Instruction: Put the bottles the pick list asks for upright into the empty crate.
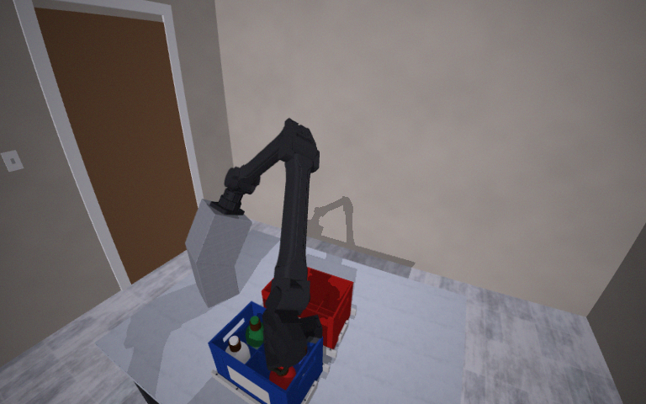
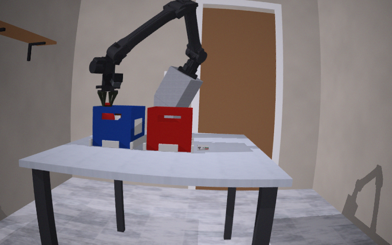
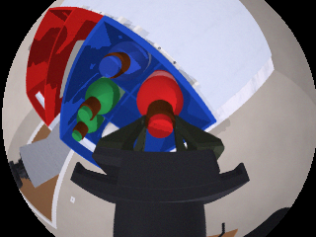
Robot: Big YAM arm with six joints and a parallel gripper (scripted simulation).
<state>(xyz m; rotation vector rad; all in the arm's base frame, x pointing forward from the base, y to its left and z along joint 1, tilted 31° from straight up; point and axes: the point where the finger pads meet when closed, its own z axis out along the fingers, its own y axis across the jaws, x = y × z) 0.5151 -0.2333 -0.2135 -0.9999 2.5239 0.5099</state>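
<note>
Right now my hand is 60 mm above the red-label bottle. Round my hand: blue crate (80 mm behind, 40 mm to the left, 90 mm below); then white-label bottle (170 mm behind, 90 mm below); then blue bottle (90 mm to the left, 90 mm below).
</note>
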